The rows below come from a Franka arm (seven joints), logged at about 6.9 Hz.
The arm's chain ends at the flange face. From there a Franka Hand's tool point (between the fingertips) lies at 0.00 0.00 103.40 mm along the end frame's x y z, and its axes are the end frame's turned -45 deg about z.
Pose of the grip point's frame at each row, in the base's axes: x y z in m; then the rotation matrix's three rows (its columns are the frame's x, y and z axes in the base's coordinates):
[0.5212 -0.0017 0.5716], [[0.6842 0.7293 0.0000], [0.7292 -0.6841 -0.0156], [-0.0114 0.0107 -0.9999]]
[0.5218 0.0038 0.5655], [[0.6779 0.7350 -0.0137], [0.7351 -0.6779 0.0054], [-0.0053 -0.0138 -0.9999]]
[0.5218 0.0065 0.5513], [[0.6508 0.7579 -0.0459], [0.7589 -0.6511 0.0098], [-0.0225 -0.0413 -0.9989]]
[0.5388 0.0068 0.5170], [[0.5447 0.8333 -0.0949], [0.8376 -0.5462 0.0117], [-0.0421 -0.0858 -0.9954]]
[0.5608 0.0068 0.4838], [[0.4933 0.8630 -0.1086], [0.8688 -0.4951 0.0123], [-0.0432 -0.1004 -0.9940]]
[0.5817 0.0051 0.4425], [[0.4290 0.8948 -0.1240], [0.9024 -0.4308 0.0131], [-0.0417 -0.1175 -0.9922]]
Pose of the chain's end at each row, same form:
[0.5212 -0.0001 0.6750], [[0.9995 0.0319 0.0000], [0.0319 -0.9994 -0.0156], [-0.0005 0.0156 -0.9999]]
[0.5232 0.0032 0.6689], [[0.9991 0.0404 -0.0137], [0.0404 -0.9991 0.0054], [-0.0135 -0.0060 -0.9999]]
[0.5265 0.0055 0.6546], [[0.9961 0.0757 -0.0459], [0.0762 -0.9970 0.0098], [-0.0451 -0.0133 -0.9989]]
[0.5486 0.0056 0.6199], [[0.9744 0.2041 -0.0949], [0.2061 -0.9785 0.0117], [-0.0904 -0.0309 -0.9954]]
[0.5720 0.0055 0.5866], [[0.9590 0.2614 -0.1086], [0.2642 -0.9644 0.0123], [-0.1015 -0.0404 -0.9940]]
[0.5945 0.0037 0.5451], [[0.9361 0.3294 -0.1240], [0.3335 -0.9427 0.0131], [-0.1126 -0.0536 -0.9922]]

